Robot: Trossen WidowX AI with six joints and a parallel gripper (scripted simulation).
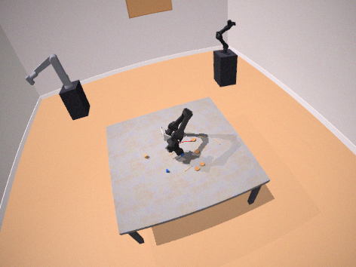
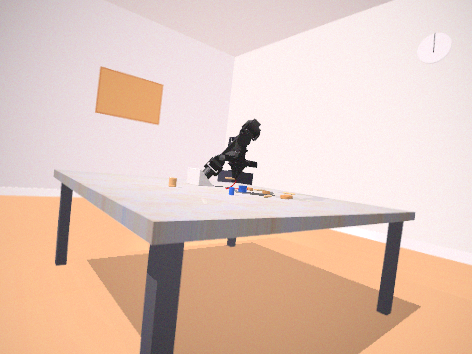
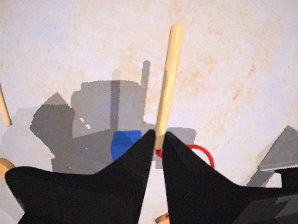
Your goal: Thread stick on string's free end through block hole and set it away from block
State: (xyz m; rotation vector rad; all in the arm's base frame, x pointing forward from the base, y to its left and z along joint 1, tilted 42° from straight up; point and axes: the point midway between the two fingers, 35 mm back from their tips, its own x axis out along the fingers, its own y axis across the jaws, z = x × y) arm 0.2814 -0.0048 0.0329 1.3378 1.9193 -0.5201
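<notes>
Right now the blue block is 5 cm to the left of my gripper tip and 4 cm below it. Also, from my gripper tip: round wooden button 14 cm behind, 20 cm to the left, 5 cm below; then wooden block 7 cm behind, 28 cm to the right, 4 cm below; then short stick 15 cm behind, 27 cm to the left, 6 cm below.
</notes>
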